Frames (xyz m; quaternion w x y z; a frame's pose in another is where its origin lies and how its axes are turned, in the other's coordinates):
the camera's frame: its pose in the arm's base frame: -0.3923 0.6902 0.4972 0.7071 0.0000 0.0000 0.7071
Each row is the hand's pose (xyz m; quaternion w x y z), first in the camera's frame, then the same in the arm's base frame.
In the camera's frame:
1: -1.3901 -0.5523 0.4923 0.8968 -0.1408 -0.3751 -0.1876
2: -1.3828 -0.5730 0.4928 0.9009 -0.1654 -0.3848 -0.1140
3: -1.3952 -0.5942 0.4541 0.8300 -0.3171 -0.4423 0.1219
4: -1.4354 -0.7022 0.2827 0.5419 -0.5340 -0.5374 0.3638
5: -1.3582 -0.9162 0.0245 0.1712 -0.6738 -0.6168 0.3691
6: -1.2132 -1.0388 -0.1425 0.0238 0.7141 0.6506 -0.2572
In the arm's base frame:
1: 0.1600 -0.6999 0.9895 0.7668 0.1657 -0.3648 0.5015
2: 0.1807 -0.6926 0.9900 0.7176 0.1551 -0.3890 0.5564
3: 0.2019 -0.7050 0.9513 0.5007 0.0885 -0.5370 0.6731
4: 0.3099 -0.7452 0.7799 0.1259 0.0024 -0.7576 0.6404
5: 0.5239 -0.6680 0.5217 0.1399 0.0403 0.9126 -0.3821
6: 0.6465 -0.5230 0.3547 0.1987 0.0449 0.9650 -0.1650

